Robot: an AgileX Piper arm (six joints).
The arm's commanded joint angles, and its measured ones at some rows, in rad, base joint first. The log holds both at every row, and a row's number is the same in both.
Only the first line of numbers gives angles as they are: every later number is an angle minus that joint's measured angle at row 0.
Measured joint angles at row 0: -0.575 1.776 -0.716 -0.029 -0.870 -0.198
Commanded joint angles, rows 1 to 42: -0.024 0.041 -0.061 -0.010 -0.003 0.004; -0.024 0.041 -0.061 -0.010 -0.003 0.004; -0.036 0.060 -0.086 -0.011 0.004 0.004; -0.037 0.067 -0.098 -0.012 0.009 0.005; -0.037 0.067 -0.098 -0.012 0.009 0.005; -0.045 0.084 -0.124 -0.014 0.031 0.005; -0.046 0.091 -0.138 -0.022 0.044 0.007; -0.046 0.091 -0.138 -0.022 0.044 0.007; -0.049 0.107 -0.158 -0.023 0.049 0.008; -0.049 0.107 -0.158 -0.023 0.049 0.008; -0.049 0.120 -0.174 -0.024 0.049 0.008; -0.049 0.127 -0.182 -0.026 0.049 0.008; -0.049 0.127 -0.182 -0.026 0.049 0.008; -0.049 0.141 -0.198 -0.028 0.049 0.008; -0.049 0.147 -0.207 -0.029 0.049 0.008; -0.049 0.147 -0.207 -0.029 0.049 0.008; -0.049 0.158 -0.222 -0.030 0.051 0.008; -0.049 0.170 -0.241 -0.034 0.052 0.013; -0.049 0.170 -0.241 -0.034 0.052 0.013; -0.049 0.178 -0.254 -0.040 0.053 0.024; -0.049 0.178 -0.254 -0.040 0.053 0.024; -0.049 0.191 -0.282 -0.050 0.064 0.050; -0.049 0.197 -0.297 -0.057 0.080 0.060; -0.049 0.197 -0.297 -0.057 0.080 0.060; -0.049 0.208 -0.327 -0.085 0.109 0.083; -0.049 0.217 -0.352 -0.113 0.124 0.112; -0.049 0.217 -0.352 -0.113 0.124 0.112; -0.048 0.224 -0.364 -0.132 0.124 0.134; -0.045 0.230 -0.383 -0.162 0.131 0.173; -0.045 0.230 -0.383 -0.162 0.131 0.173; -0.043 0.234 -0.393 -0.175 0.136 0.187; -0.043 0.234 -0.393 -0.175 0.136 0.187; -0.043 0.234 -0.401 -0.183 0.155 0.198; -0.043 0.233 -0.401 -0.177 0.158 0.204; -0.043 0.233 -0.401 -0.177 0.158 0.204; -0.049 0.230 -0.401 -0.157 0.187 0.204; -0.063 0.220 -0.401 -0.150 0.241 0.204; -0.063 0.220 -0.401 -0.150 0.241 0.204; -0.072 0.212 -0.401 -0.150 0.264 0.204; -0.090 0.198 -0.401 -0.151 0.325 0.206; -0.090 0.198 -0.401 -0.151 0.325 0.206; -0.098 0.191 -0.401 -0.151 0.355 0.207
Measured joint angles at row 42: -0.093 0.219 -0.382 -0.086 0.296 0.205
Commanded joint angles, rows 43 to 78: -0.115 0.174 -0.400 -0.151 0.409 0.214; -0.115 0.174 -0.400 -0.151 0.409 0.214; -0.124 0.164 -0.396 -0.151 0.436 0.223; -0.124 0.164 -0.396 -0.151 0.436 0.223; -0.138 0.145 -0.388 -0.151 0.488 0.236; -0.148 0.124 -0.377 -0.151 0.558 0.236; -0.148 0.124 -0.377 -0.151 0.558 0.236; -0.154 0.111 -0.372 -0.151 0.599 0.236; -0.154 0.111 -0.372 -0.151 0.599 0.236; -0.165 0.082 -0.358 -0.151 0.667 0.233; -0.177 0.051 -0.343 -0.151 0.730 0.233; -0.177 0.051 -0.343 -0.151 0.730 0.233; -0.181 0.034 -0.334 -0.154 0.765 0.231; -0.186 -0.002 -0.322 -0.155 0.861 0.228; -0.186 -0.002 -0.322 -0.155 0.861 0.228; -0.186 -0.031 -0.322 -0.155 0.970 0.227; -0.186 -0.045 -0.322 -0.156 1.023 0.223; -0.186 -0.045 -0.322 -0.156 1.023 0.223; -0.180 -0.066 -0.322 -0.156 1.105 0.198; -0.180 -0.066 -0.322 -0.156 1.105 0.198; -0.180 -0.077 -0.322 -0.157 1.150 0.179; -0.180 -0.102 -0.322 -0.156 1.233 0.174; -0.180 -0.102 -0.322 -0.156 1.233 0.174; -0.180 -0.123 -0.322 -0.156 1.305 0.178; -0.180 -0.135 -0.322 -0.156 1.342 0.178; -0.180 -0.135 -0.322 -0.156 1.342 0.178; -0.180 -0.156 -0.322 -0.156 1.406 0.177; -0.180 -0.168 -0.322 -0.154 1.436 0.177; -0.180 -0.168 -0.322 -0.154 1.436 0.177; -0.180 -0.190 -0.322 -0.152 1.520 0.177; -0.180 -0.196 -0.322 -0.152 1.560 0.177; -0.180 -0.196 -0.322 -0.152 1.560 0.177; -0.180 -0.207 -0.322 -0.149 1.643 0.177; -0.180 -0.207 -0.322 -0.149 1.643 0.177; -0.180 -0.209 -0.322 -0.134 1.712 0.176; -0.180 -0.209 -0.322 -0.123 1.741 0.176
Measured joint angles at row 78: -0.181 -0.201 -0.325 -0.144 1.642 0.183
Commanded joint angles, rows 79 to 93: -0.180 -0.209 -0.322 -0.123 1.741 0.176; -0.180 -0.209 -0.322 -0.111 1.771 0.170; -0.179 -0.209 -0.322 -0.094 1.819 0.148; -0.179 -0.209 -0.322 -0.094 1.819 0.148; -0.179 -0.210 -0.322 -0.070 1.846 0.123; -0.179 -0.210 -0.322 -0.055 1.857 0.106; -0.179 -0.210 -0.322 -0.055 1.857 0.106; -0.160 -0.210 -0.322 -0.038 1.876 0.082; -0.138 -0.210 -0.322 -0.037 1.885 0.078; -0.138 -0.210 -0.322 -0.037 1.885 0.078; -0.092 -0.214 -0.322 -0.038 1.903 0.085; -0.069 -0.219 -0.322 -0.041 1.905 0.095; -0.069 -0.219 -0.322 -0.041 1.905 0.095; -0.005 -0.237 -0.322 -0.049 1.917 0.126; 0.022 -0.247 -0.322 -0.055 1.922 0.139
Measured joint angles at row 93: -0.041 -0.218 -0.325 -0.049 1.900 0.108
